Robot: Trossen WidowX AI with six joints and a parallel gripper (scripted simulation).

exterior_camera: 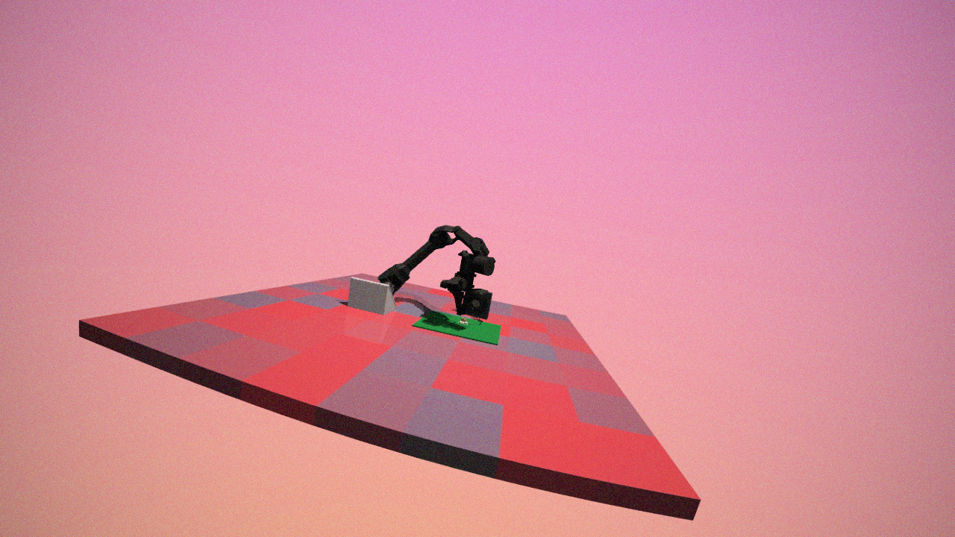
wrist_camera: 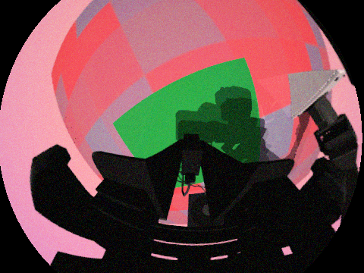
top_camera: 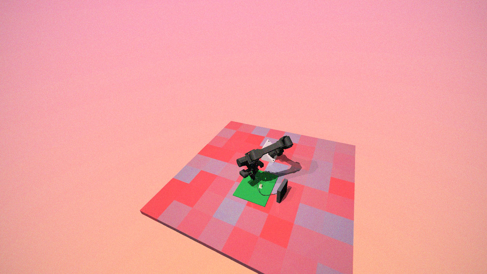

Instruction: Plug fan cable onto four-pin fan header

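The dark fan cable plug lies 1 cm to the left of my gripper tip and 1 cm above it. Also, from my gripper tip: pale four-pin fan header: 2 cm ahead, 7 cm to the left, 7 cm below; green board: 1 cm ahead, 4 cm to the left, 8 cm below; black fan: 5 cm ahead, 22 cm to the left, 1 cm below.
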